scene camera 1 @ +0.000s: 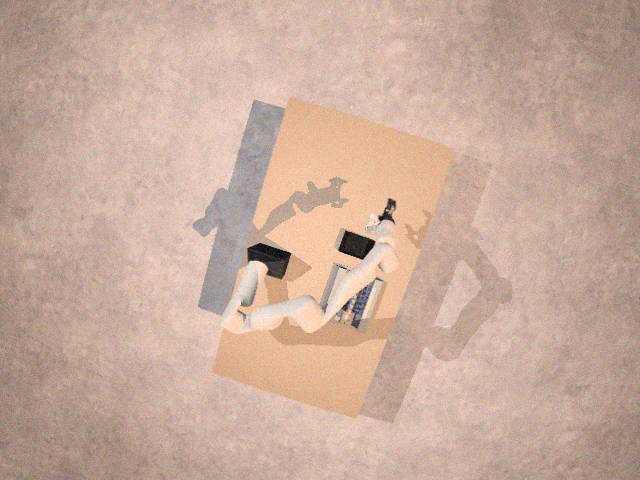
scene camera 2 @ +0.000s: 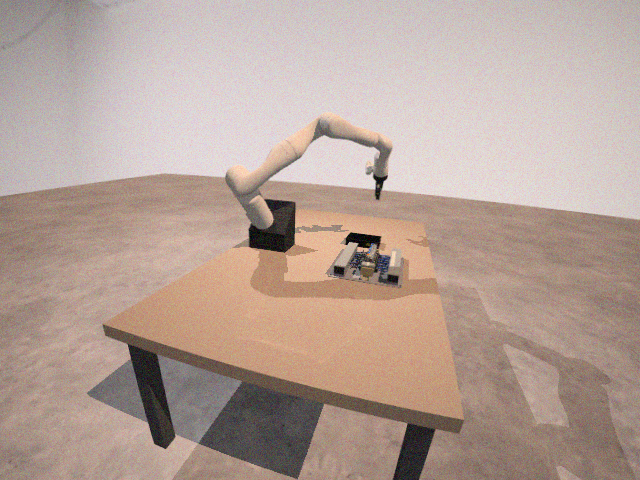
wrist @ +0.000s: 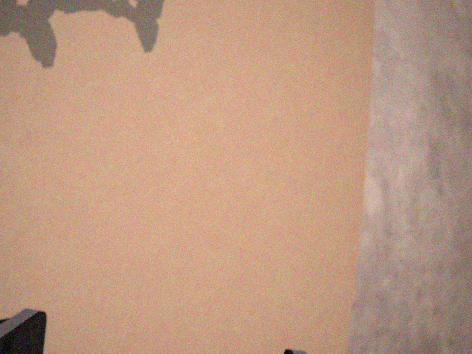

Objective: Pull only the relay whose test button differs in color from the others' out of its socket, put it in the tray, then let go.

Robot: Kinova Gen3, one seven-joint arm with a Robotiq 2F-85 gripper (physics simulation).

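Pixels of known places: gripper, fingertip midpoint: [scene camera 1: 385, 208] [scene camera 2: 379, 193]; arm's base at its link origin: [scene camera 1: 259, 266] [scene camera 2: 263, 220].
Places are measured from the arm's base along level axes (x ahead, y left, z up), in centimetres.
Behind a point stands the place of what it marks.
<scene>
My gripper [scene camera 1: 390, 203] {y 43.6, x 47.8, z 10.4 cm} [scene camera 2: 377, 196] {y 43.6, x 47.8, z 10.4 cm} [wrist: 163, 340] {y 43.6, x 47.8, z 10.4 cm} is open and empty, high above the table beyond the tray; its two fingertips show at the bottom of the wrist view. The black tray [scene camera 1: 355, 244] {y 22.9, x 43.1, z -12.0 cm} [scene camera 2: 363, 238] {y 27.8, x 43.0, z -11.2 cm} lies on the table between the gripper and the relay panel, partly under the arm in scene camera 1. A row of relays and sockets [scene camera 1: 347, 310] {y -10.4, x 48.7, z -5.8 cm} [scene camera 2: 369, 260] {y -12.0, x 49.7, z -7.4 cm} stands in the middle of the panel. The relays are too small and blurred to tell their test buttons' colors, and the arm covers part of the row in scene camera 1. No relay shows in the wrist view.
Grey ducts [scene camera 2: 346, 256] {y -9.4, x 40.3, z -8.1 cm} [scene camera 2: 395, 262] {y -8.7, x 59.6, z -8.1 cm} flank the relay row, with blue parts beside it. The black base block [scene camera 1: 269, 258] {y 7.0, x 5.1, z 7.0 cm} [scene camera 2: 281, 224] {y -0.7, x 8.9, z -0.6 cm} stands by the arm's foot. The wooden table [scene camera 1: 289, 372] {y -58.1, x 29.6, z -12.4 cm} [scene camera 2: 289, 320] {y -53.3, x 32.3, z -12.4 cm} [wrist: 215, 175] {y 61.3, x 39.8, z -12.4 cm} has its edge at the right in the wrist view.
</scene>
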